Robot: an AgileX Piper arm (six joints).
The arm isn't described. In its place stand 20 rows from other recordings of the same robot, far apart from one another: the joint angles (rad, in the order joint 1, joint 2, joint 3, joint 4, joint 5, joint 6), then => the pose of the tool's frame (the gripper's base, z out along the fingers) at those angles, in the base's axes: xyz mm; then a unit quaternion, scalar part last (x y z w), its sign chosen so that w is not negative.
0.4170, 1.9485, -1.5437, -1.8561, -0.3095, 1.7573 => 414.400, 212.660, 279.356, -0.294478, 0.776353, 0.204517, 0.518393
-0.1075, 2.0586, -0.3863, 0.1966, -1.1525, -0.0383 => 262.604, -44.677, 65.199, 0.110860, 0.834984, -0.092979, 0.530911
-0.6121, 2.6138, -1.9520, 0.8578, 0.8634, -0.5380 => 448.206, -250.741, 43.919, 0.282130, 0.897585, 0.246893, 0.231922
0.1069, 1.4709, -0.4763, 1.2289, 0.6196, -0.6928 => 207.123, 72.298, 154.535, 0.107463, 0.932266, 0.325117, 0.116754
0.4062, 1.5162, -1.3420, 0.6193, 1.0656, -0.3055 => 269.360, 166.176, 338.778, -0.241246, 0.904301, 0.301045, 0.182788
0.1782, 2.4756, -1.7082, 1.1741, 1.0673, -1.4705 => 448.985, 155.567, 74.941, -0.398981, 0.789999, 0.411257, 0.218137
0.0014, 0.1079, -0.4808, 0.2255, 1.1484, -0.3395 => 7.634, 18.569, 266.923, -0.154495, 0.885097, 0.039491, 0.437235
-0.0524, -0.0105, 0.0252, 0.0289, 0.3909, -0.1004 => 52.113, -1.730, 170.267, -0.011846, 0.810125, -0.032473, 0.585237
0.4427, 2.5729, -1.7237, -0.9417, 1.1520, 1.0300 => 433.911, 131.318, 24.401, 0.012434, 0.913603, -0.381419, 0.140337
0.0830, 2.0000, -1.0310, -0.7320, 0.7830, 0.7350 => 335.583, -15.134, 104.000, 0.047436, 0.968556, -0.237888, 0.055296
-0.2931, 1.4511, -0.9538, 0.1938, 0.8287, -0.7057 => 265.570, -66.654, 243.301, -0.149490, 0.971608, -0.007537, 0.183232
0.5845, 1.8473, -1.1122, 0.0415, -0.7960, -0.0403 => 349.610, 228.074, 263.716, -0.180903, 0.627486, 0.204801, 0.729104
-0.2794, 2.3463, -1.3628, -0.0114, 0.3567, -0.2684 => 410.803, -118.238, 29.067, 0.000472, 0.987398, -0.045505, 0.151571
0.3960, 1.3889, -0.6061, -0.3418, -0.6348, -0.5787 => 253.483, 125.583, 255.988, -0.485256, 0.555043, -0.081912, 0.670629
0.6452, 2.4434, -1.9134, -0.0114, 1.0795, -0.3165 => 385.295, 288.851, 96.494, -0.464665, 0.885140, -0.001054, 0.024753
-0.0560, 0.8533, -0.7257, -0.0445, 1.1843, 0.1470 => 125.316, -10.780, 287.486, 0.095099, 0.980229, -0.013891, 0.172956
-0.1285, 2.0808, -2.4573, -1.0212, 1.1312, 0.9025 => 427.255, -126.011, 461.276, 0.392091, 0.680056, -0.308815, 0.537050
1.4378, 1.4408, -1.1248, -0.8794, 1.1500, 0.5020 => 99.898, 264.162, 312.553, -0.527470, 0.742638, -0.156540, 0.381785
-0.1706, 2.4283, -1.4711, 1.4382, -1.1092, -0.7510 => 431.417, -156.273, 77.070, 0.485067, 0.629882, -0.382754, 0.470593
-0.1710, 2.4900, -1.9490, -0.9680, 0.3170, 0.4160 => 541.585, -117.237, 121.034, -0.099892, 0.881879, -0.261366, 0.379471
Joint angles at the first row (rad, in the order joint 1, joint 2, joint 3, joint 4, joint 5, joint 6):
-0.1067 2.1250 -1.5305 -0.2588 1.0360 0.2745
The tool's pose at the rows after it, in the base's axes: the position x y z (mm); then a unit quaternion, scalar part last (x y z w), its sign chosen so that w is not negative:
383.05, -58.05, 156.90, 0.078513, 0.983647, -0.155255, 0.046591
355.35, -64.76, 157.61, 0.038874, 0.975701, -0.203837, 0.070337
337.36, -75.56, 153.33, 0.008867, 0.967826, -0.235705, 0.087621
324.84, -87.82, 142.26, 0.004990, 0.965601, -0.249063, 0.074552
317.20, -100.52, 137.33, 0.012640, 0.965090, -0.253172, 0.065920
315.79, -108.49, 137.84, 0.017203, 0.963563, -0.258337, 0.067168
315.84, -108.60, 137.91, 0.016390, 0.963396, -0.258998, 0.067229
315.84, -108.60, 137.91, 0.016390, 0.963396, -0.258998, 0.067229
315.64, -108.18, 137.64, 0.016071, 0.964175, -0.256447, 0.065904
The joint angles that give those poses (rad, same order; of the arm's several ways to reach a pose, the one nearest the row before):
-0.0783 2.0140 -1.3494 -0.3908 0.9350 0.3058
-0.0813 1.9203 -1.1797 -0.5590 0.8320 0.3626
-0.1048 1.8723 -1.0673 -0.7016 0.7458 0.4138
-0.1401 1.8728 -1.0085 -0.7705 0.7162 0.4450
-0.1806 1.8743 -0.9843 -0.7962 0.7004 0.4512
-0.2037 1.8743 -0.9843 -0.8157 0.6934 0.4550
-0.2038 1.8743 -0.9843 -0.8178 0.6934 0.4550
-0.2038 1.8743 -0.9843 -0.8178 0.6934 0.4550
-0.2038 1.8743 -0.9843 -0.8086 0.6934 0.4469

